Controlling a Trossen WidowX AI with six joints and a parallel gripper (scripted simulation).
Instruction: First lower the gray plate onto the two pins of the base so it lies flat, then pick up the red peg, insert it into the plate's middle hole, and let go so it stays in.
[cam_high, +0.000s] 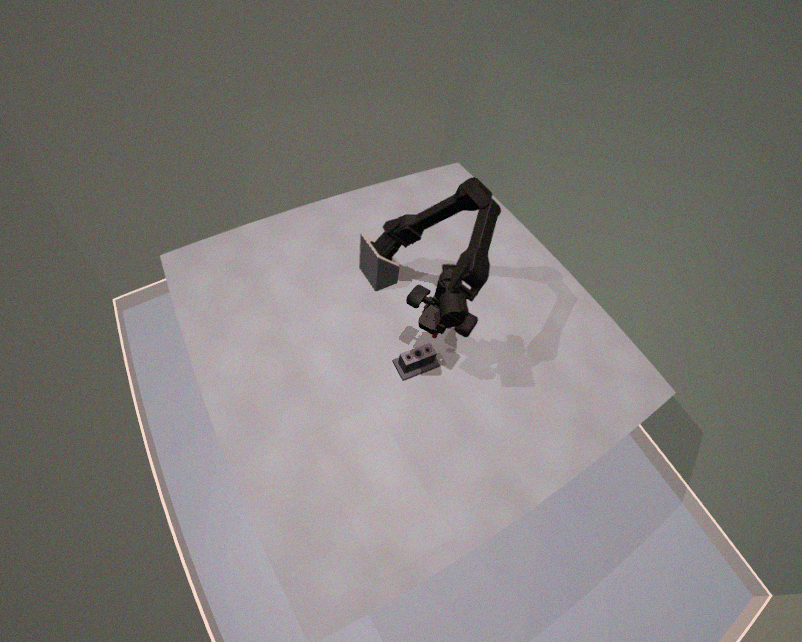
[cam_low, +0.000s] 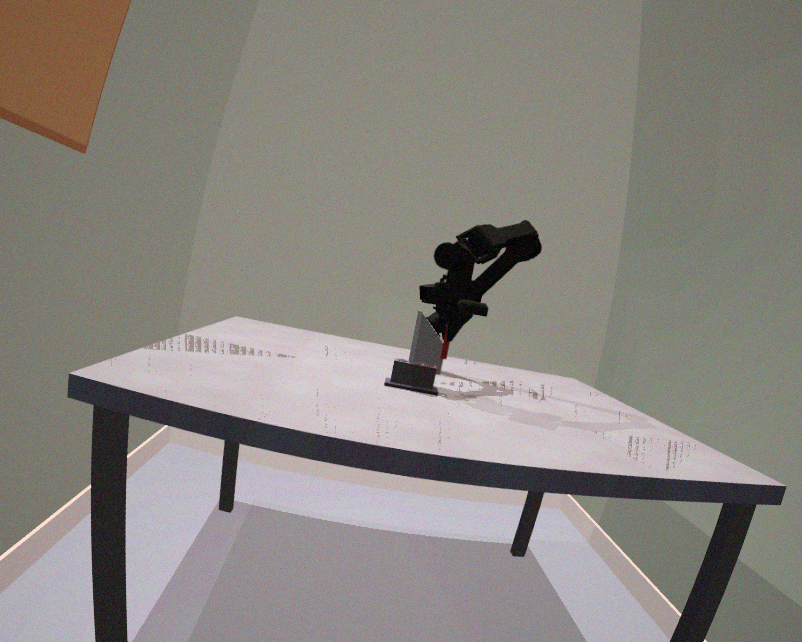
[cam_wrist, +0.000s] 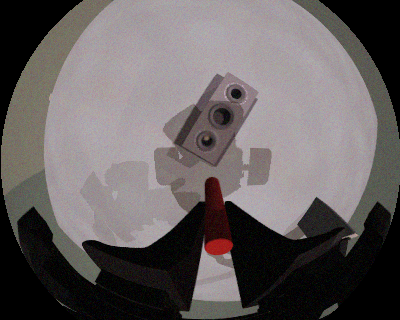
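My gripper tip is now 2 cm short of the gray plate, 6 cm to the left of it and 7 cm above it. From my gripper tip the other things lie so: red peg: right at my gripper tip; dark base: 2 cm ahead, 6 cm to the right, 11 cm below.
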